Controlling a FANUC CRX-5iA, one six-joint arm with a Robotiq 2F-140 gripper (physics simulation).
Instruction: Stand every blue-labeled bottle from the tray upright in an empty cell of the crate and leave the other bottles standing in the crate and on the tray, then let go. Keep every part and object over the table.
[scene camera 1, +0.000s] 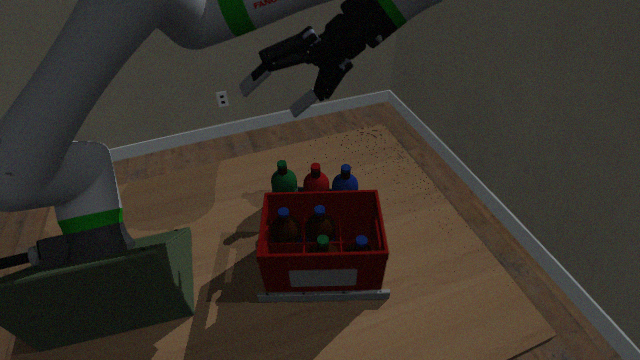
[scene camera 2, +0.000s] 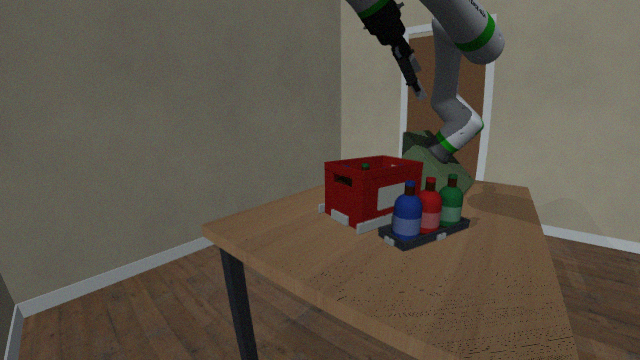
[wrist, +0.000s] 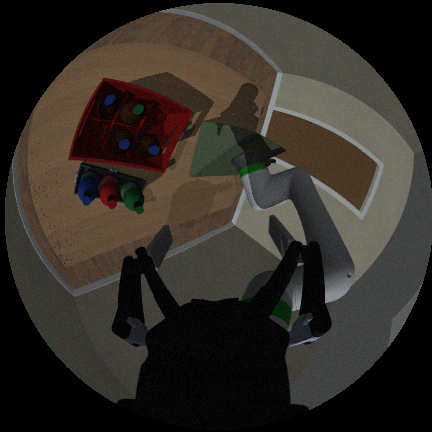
Path:
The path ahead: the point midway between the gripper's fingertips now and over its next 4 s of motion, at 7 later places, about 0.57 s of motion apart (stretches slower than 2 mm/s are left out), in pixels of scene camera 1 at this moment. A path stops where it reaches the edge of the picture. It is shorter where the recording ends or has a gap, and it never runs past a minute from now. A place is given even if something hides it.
My gripper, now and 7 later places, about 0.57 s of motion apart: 269, 102; 270, 103; 270, 102; 271, 102; 272, 103; 273, 103; 273, 111; 304, 121

